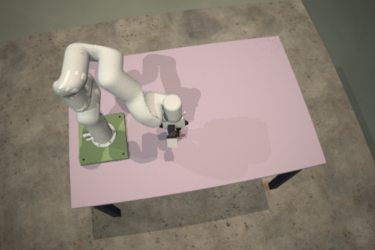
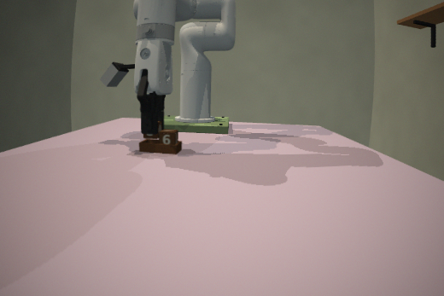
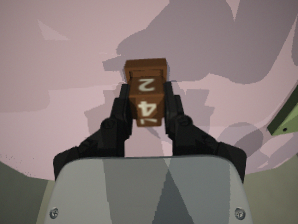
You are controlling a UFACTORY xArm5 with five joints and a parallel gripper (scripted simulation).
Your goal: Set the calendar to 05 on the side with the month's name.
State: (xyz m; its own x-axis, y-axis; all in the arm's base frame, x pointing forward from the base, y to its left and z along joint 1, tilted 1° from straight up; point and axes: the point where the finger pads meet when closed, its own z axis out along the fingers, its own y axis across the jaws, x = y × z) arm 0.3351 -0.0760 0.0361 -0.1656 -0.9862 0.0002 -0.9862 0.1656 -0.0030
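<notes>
My gripper is now 2 cm above the cube. Round my hand: brown calendar tray (2 cm to the left, 5 cm below).
</notes>
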